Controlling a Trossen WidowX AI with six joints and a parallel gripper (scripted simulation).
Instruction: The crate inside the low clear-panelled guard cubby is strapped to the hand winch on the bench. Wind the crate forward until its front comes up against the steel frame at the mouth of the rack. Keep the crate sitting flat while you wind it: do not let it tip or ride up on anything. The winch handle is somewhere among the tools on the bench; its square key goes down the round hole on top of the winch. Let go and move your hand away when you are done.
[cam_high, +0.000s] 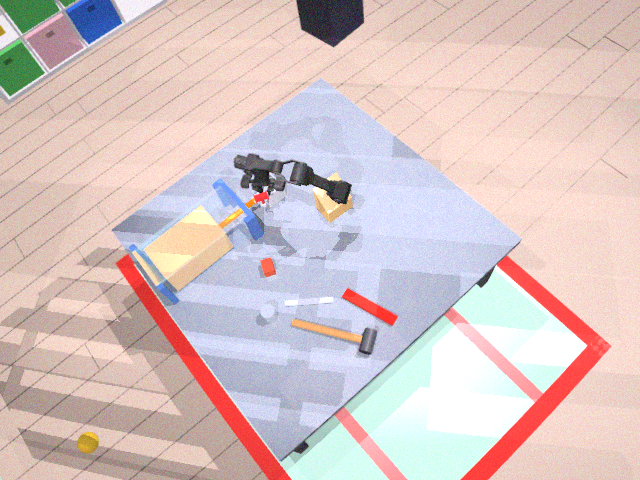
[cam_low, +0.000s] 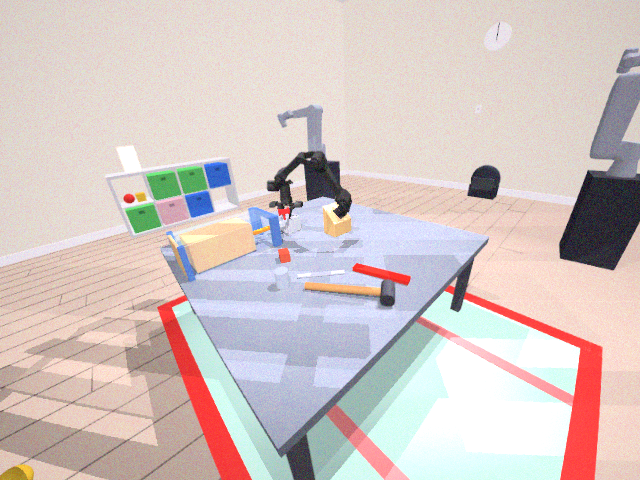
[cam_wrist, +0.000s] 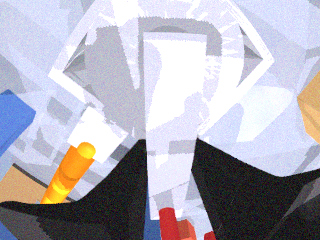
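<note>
Now: the white crank handle 20 mm above my gripper tip, 10 mm to the left of it and 10 mm ahead of it. From my gripper tip the other things lie so: white bar (450 mm to the left, 220 mm ahead, 90 mm below); red knob (50 mm above, 40 mm ahead, 30 mm to the left); white winch (60 mm below, 60 mm behind, 30 mm to the right).
</note>
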